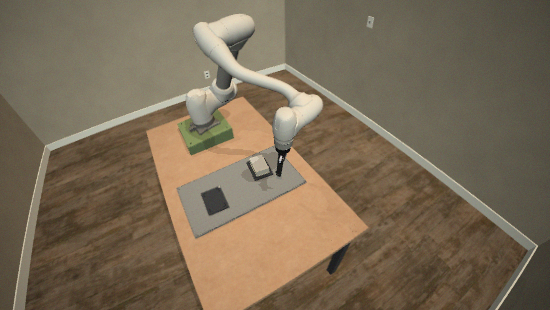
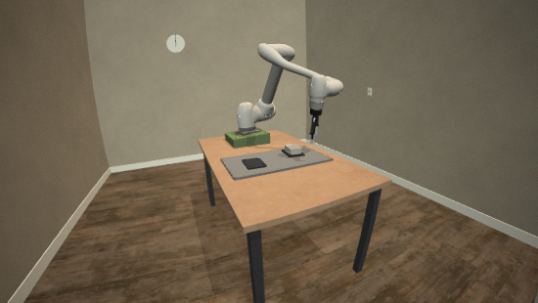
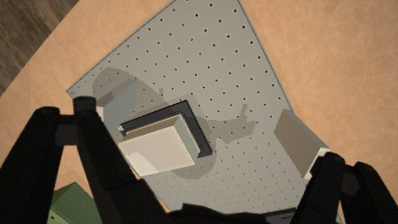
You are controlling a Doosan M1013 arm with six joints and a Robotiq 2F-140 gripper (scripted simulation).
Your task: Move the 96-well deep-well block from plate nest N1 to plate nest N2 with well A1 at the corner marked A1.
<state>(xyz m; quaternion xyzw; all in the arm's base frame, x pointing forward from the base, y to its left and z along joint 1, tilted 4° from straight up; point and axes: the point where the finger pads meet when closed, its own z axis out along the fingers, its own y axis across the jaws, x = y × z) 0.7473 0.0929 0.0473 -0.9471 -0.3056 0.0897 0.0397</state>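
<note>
Now: hand 180 mm past the white 96-well deep-well block, 110 mm above it and 30 mm to the left of it. Also, from my hand: white corner label (230 mm behind, 140 mm below, 50 mm to the left).
</note>
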